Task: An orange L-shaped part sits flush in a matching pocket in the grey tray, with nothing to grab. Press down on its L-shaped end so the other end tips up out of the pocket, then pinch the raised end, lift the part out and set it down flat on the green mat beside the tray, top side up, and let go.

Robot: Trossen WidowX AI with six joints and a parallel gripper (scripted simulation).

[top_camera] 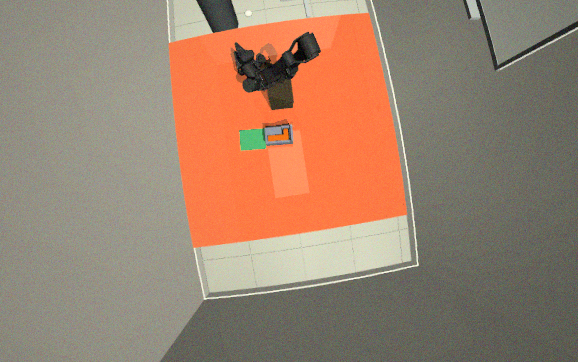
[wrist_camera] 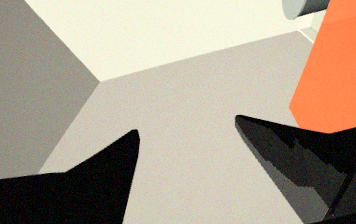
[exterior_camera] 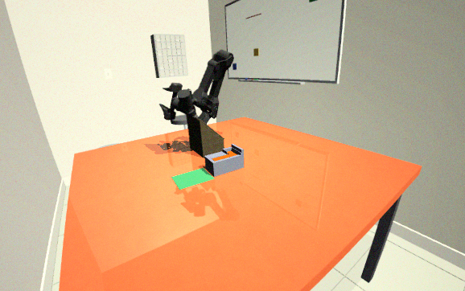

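My gripper tip is now 36 cm short of the orange L-shaped part, 26 cm above it and 16 cm to the right of it. Also, from my gripper tip: green mat (35 cm ahead, 32 cm below).
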